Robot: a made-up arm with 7 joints. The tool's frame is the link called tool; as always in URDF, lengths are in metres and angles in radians.
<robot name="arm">
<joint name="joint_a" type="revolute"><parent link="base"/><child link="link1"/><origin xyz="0 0 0" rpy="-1.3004 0.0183 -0.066"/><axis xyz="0 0 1"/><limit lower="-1.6" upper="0.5" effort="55" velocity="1.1"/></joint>
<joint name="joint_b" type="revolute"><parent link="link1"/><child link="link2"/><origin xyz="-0.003 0.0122 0.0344" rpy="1.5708 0 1.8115"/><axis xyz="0 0 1"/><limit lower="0" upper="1.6" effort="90" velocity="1.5"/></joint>
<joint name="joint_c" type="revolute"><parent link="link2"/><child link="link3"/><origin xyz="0.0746 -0.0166 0" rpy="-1.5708 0 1.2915"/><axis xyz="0 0 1"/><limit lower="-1.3" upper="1.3" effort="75" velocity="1"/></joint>
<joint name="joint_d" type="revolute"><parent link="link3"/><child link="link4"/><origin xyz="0 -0.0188 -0.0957" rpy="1.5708 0 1.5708"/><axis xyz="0 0 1"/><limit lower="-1.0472" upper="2.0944" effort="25" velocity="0.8"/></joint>
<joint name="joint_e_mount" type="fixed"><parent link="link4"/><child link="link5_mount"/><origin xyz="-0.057 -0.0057 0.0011"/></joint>
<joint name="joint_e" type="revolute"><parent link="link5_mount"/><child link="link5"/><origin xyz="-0.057 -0.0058 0.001" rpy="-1.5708 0 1.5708"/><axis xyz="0 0 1"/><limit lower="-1.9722" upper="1.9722" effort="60" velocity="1"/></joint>
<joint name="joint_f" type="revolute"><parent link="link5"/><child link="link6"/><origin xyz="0 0 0.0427" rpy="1.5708 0 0"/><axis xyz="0 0 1"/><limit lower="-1.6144" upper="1.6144" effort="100" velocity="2.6"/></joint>
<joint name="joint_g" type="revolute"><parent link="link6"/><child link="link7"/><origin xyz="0 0.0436 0" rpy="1.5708 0 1.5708"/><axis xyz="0 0 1"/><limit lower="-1.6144" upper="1.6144" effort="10" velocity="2.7"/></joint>
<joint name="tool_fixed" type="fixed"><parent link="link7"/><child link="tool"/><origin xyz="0 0 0"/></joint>
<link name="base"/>
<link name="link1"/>
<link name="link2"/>
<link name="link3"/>
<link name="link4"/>
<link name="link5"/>
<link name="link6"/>
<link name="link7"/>
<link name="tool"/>
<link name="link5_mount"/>
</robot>
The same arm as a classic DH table. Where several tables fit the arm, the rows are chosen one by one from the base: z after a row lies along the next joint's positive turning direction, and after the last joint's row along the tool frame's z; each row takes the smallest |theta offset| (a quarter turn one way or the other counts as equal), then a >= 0, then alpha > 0; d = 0 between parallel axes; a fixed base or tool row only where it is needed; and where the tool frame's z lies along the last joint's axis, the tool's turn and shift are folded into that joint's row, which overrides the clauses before.
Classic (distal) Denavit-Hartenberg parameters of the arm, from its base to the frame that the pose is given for. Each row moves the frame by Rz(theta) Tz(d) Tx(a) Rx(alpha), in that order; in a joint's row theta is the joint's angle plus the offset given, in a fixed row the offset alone. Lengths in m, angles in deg.
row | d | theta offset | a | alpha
base (fixed) | 0 | -4.07 | 0 | -74.51
joint_a | 0.0344 | -75.12 | -0.0126 | -90
joint_b | 0 | 73.99 | -0.0046 | 90
joint_c | -0.172 | 90 | 0.0188 | -90
joint_d | 0.0021 | 90 | 0.0115 | 90
joint_e | 0.1567 | 0 | 0 | -90
joint_f | 0 | -90 | 0.0436 | 90
joint_g | 0 | 0 | 0 | 0
Joint limits (deg, base to tool): -91.67..28.65 0..91.67 -74.48..74.48 -60..120 -113..113 -92.5..92.5 -92.5..92.5

